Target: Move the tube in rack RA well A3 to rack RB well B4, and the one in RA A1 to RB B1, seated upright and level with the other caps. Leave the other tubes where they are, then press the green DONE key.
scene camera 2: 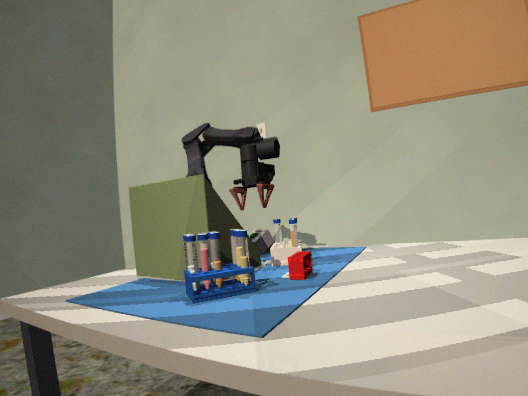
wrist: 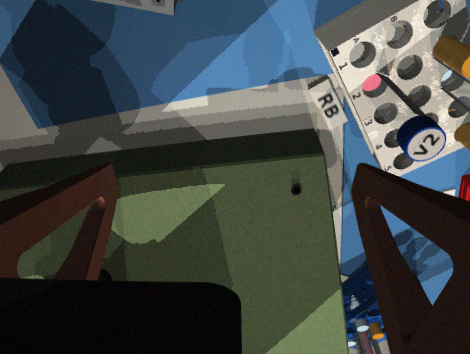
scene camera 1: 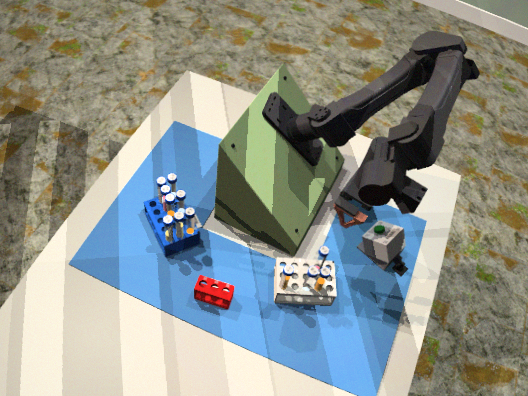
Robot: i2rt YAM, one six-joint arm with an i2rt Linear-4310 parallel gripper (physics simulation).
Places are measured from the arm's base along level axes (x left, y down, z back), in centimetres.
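Pixels of known places: gripper, between the fingertips: (scene camera 2: 253, 209) (wrist: 234, 176) (scene camera 1: 353, 211); arm's base, origin of its link: (scene camera 2: 176, 213) (scene camera 1: 292, 130).
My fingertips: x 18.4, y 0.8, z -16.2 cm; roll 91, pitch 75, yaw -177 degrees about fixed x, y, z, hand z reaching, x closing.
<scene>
For each thing: its top centre in the pictures, then the offset to it from my fingertips. "*": a spot on its surface instead. Level surfaces: height alone.
- blue rack, centre of its top: (wrist: 374, 326) (scene camera 2: 217, 268) (scene camera 1: 171, 216) dx -37.8, dy +11.0, dz -9.3 cm
- white rack, centre of its top: (wrist: 419, 97) (scene camera 1: 306, 276) (scene camera 2: 286, 244) dx -5.0, dy +11.0, dz -12.4 cm
- RB label, a spot on its surface: (wrist: 328, 106) * dx -6.8, dy +15.8, dz -6.8 cm
- pink tube with cap V2, a spot on its surface: (wrist: 425, 140) * dx -3.1, dy +3.5, dz -9.2 cm
- green key, a spot on its surface: (scene camera 1: 379, 228) * dx +7.7, dy +9.1, dz +4.6 cm
- grey box, centre of its top: (scene camera 1: 389, 231) (scene camera 2: 258, 229) dx +9.9, dy +7.6, dz +3.6 cm
- small red rack, centre of its top: (scene camera 1: 214, 287) (scene camera 2: 299, 254) dx -22.4, dy +11.0, dz -22.0 cm
- blue mat, height of its surface: dy +16.0 cm
My gripper (scene camera 1: 346, 224) (scene camera 2: 253, 208) (wrist: 234, 176) is open and empty, high above the mat between the green wedge and the key box. The blue rack (scene camera 1: 182, 244) (scene camera 2: 189, 287) holds several upright blue-capped tubes; its well letters cannot be read. The white rack (scene camera 1: 304, 299) (scene camera 2: 286, 256) (wrist: 345, 32), beside the RB label (wrist: 328, 106), holds several tubes. In the wrist view its well B1 (wrist: 399, 34) looks empty, a pink tube with cap V2 (wrist: 425, 140) stands in A2, and that cap partly hides B4. The green key (scene camera 1: 379, 228) tops a grey box (scene camera 1: 382, 246).
The green wedge (scene camera 1: 250, 175) (scene camera 2: 165, 235) (wrist: 280, 235) carries the arm base and stands between the two racks. A small red rack (scene camera 1: 213, 292) (scene camera 2: 300, 265) (wrist: 465, 192) lies on the blue mat (scene camera 1: 240, 330) (scene camera 2: 260, 320) between them, towards the front.
</scene>
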